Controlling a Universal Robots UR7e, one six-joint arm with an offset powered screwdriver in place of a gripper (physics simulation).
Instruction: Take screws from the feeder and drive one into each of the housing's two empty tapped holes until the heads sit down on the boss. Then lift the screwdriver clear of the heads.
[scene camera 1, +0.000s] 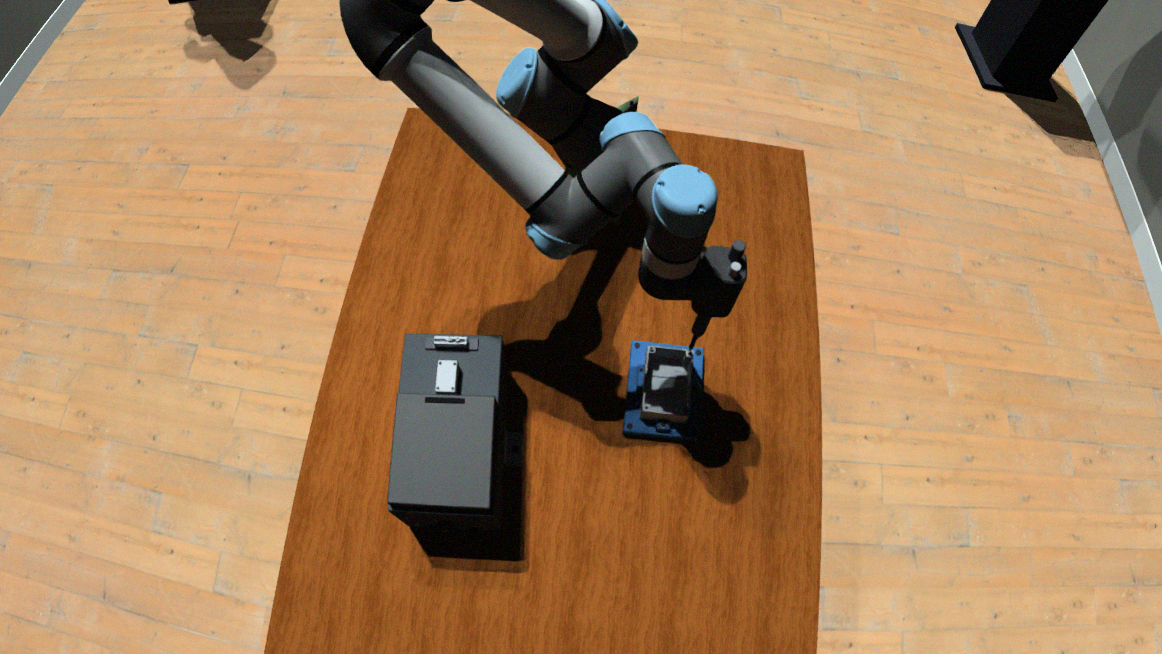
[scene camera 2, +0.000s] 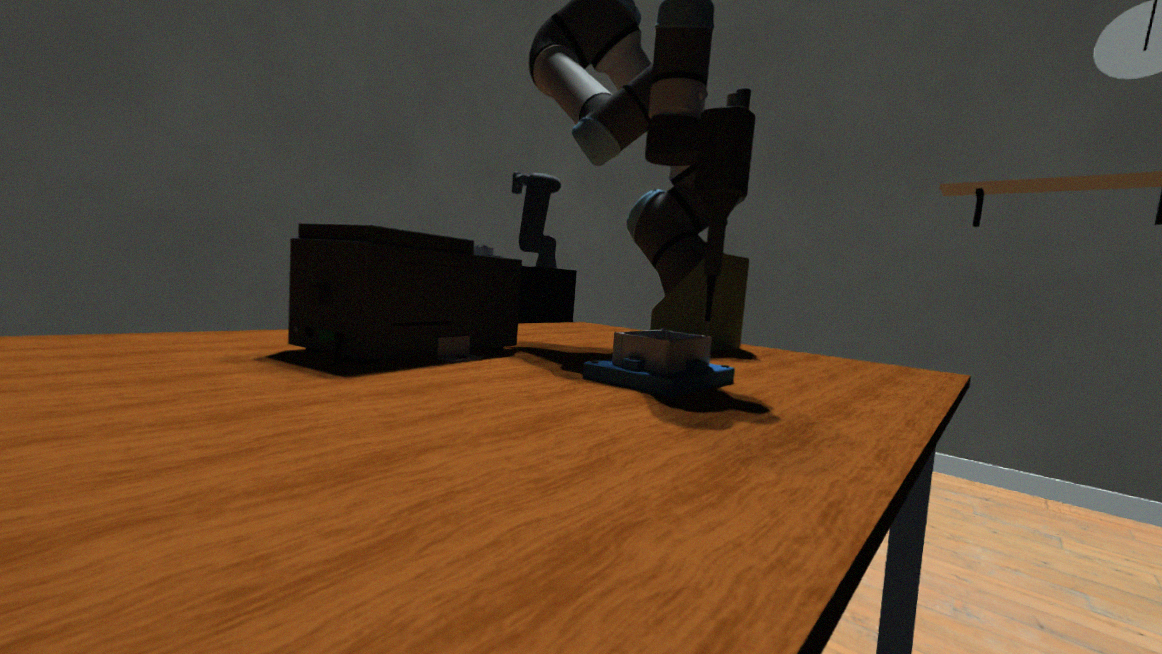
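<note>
The robot's scene includes a blue fixture plate (scene camera 1: 645, 428), and a screw feeder (scene camera 1: 480, 370) can be seen there as well.
</note>
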